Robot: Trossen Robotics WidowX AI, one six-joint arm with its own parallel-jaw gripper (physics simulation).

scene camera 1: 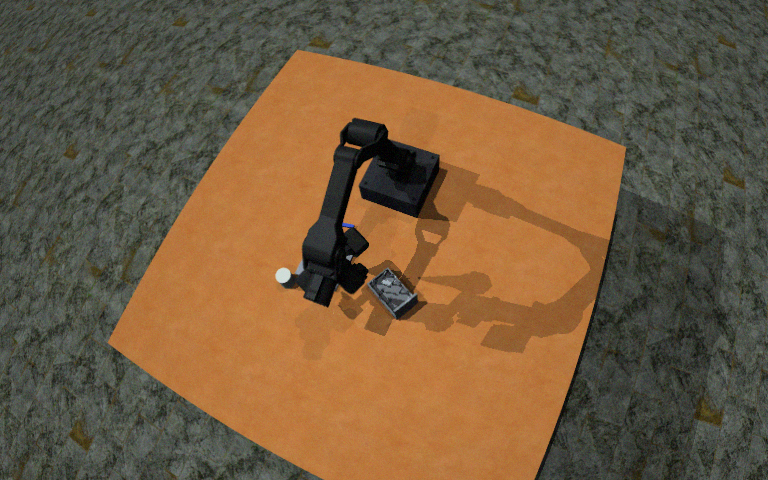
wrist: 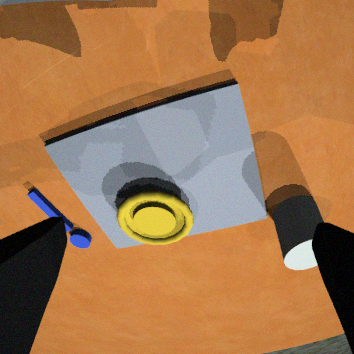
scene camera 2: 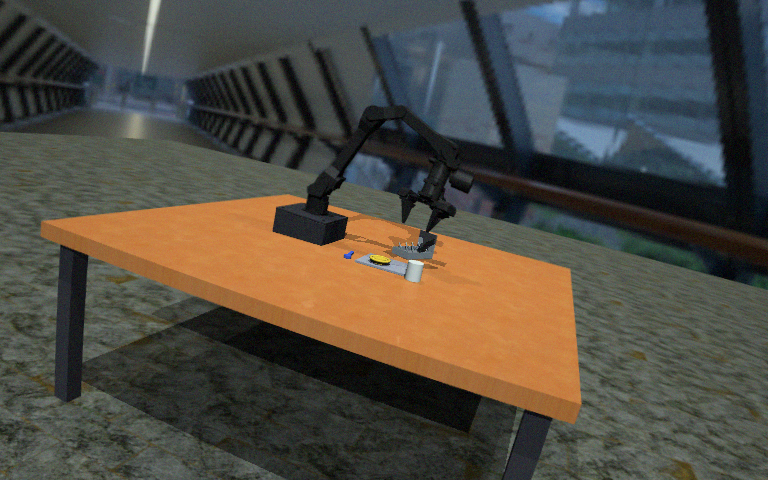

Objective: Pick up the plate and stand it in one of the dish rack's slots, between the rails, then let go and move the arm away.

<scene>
my gripper: open, holds nothing
a yellow plate (wrist: 151,216): on a grey mat (wrist: 197,146)
a grey dish rack (scene camera 1: 386,286): on the table
a blue spoon (wrist: 34,194): on the table
</scene>
